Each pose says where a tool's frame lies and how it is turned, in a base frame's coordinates. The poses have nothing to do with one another.
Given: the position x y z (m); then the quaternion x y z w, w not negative.
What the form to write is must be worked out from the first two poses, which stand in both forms.
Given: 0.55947 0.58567 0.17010 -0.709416 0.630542 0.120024 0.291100
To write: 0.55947 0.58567 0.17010 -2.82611 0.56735 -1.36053
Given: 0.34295 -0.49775 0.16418 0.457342 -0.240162 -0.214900 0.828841
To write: 0.34295 -0.49775 0.16418 1.07459 -0.20294 -0.62855
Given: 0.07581 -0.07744 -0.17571 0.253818 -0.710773 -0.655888 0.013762
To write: 0.07581 -0.07744 -0.17571 1.71796 0.31876 -2.73121
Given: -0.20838 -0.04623 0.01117 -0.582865 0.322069 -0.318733 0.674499
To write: -0.20838 -0.04623 0.01117 -1.45725 0.06296 -0.93908
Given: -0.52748 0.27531 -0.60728 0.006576 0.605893 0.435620 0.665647
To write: -0.52748 0.27531 -0.60728 1.11106 0.92878 1.76190
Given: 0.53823 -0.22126 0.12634 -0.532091 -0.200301 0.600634 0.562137
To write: 0.53823 -0.22126 0.12634 -1.17194 0.42683 1.35126
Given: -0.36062 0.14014 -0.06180 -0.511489 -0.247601 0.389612 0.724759
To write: -0.36062 0.14014 -0.06180 -1.20850 0.03967 0.95912
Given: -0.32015 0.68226 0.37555 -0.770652 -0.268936 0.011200 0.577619
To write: -0.32015 0.68226 0.37555 -1.92599 -0.29780 0.46356
